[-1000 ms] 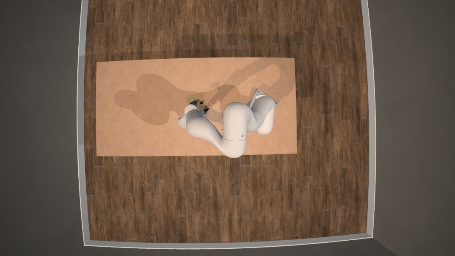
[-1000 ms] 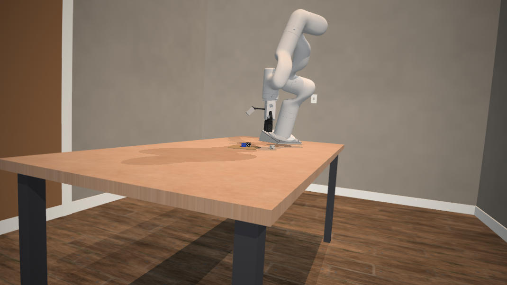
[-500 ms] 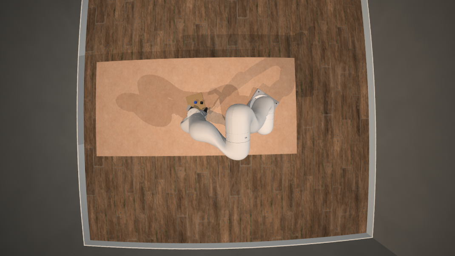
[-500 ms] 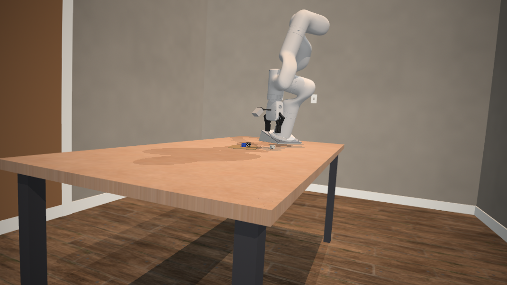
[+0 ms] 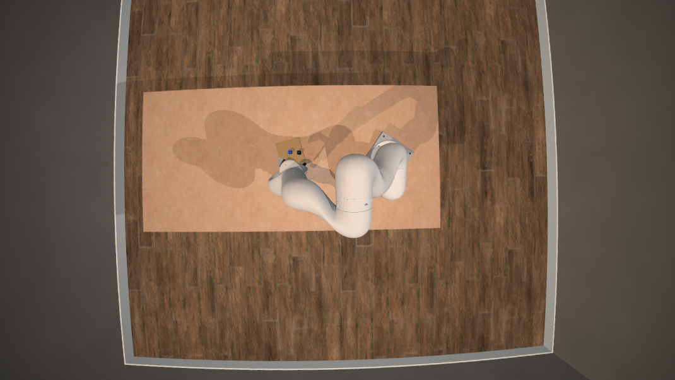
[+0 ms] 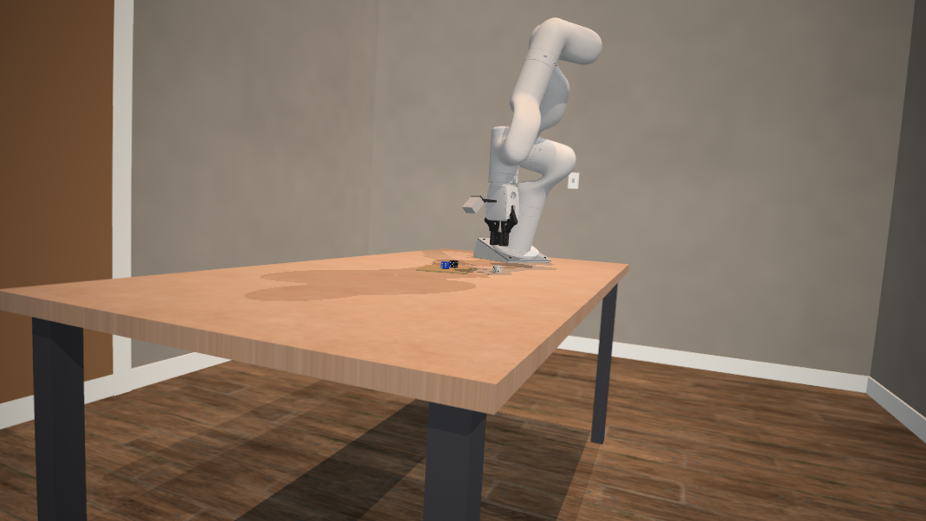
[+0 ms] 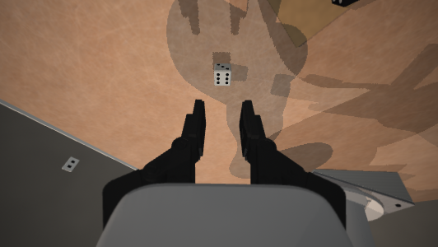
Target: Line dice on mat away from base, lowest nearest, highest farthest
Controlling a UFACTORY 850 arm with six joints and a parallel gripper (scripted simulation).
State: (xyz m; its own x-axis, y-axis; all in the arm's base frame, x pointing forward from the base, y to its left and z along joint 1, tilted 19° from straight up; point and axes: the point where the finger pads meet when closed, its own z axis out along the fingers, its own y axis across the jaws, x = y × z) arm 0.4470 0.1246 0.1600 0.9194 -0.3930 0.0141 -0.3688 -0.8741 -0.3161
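The white die lies 9 cm below my hand. Also, from my hand: black die 4 cm ahead, 13 cm to the right, 8 cm below; then blue die 9 cm ahead, 12 cm to the right, 8 cm below; then mat 9 cm ahead, 12 cm to the right, 10 cm below.
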